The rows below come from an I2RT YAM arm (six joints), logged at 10 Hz.
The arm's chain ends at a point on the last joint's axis. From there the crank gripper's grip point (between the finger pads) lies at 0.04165 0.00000 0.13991 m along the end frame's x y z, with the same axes.
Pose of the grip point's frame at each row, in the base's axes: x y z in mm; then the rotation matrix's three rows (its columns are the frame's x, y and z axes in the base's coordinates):
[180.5, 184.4, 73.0], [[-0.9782, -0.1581, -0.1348], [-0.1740, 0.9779, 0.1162], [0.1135, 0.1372, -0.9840]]
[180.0, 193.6, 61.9], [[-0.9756, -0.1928, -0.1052], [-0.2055, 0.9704, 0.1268], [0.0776, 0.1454, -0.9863]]
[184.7, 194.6, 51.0], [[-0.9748, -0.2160, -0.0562], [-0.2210, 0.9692, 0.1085], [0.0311, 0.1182, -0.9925]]
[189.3, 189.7, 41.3], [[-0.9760, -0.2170, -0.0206], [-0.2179, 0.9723, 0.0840], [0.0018, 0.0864, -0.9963]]
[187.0, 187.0, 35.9], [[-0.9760, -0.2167, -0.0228], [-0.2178, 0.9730, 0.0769], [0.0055, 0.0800, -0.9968]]
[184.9, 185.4, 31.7], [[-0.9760, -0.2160, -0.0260], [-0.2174, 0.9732, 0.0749], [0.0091, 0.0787, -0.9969]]
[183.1, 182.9, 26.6], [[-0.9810, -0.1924, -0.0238], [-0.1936, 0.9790, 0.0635], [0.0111, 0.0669, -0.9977]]
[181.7, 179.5, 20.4], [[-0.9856, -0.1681, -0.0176], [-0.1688, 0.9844, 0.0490], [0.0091, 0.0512, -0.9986]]
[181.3, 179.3, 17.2], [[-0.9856, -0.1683, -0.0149], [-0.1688, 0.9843, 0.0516], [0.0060, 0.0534, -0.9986]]
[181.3, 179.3, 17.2], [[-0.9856, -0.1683, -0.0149], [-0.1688, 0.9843, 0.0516], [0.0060, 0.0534, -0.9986]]
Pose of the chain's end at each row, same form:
[240.1, 175.4, 205.9], [[-0.9782, -0.1581, -0.1348], [-0.1740, 0.9779, 0.1162], [0.1135, 0.1372, -0.9840]]
[235.4, 184.4, 196.7], [[-0.9756, -0.1928, -0.1052], [-0.2055, 0.9704, 0.1268], [0.0776, 0.1454, -0.9863]]
[233.2, 188.6, 188.6], [[-0.9748, -0.2160, -0.0562], [-0.2210, 0.9692, 0.1085], [0.0311, 0.1182, -0.9925]]
[232.8, 187.0, 180.6], [[-0.9760, -0.2170, -0.0206], [-0.2179, 0.9723, 0.0840], [0.0018, 0.0864, -0.9963]]
[230.8, 185.3, 175.1], [[-0.9760, -0.2167, -0.0228], [-0.2178, 0.9730, 0.0769], [0.0055, 0.0800, -0.9968]]
[229.2, 184.0, 170.8], [[-0.9760, -0.2160, -0.0260], [-0.2174, 0.9732, 0.0749], [0.0091, 0.0787, -0.9969]]
[227.3, 182.1, 165.7], [[-0.9810, -0.1924, -0.0238], [-0.1936, 0.9790, 0.0635], [0.0111, 0.0669, -0.9977]]
[225.2, 179.7, 159.7], [[-0.9856, -0.1681, -0.0176], [-0.1688, 0.9844, 0.0490], [0.0091, 0.0512, -0.9986]]
[224.4, 179.1, 156.7], [[-0.9856, -0.1683, -0.0149], [-0.1688, 0.9843, 0.0516], [0.0060, 0.0534, -0.9986]]
[224.4, 179.1, 156.7], [[-0.9856, -0.1683, -0.0149], [-0.1688, 0.9843, 0.0516], [0.0060, 0.0534, -0.9986]]

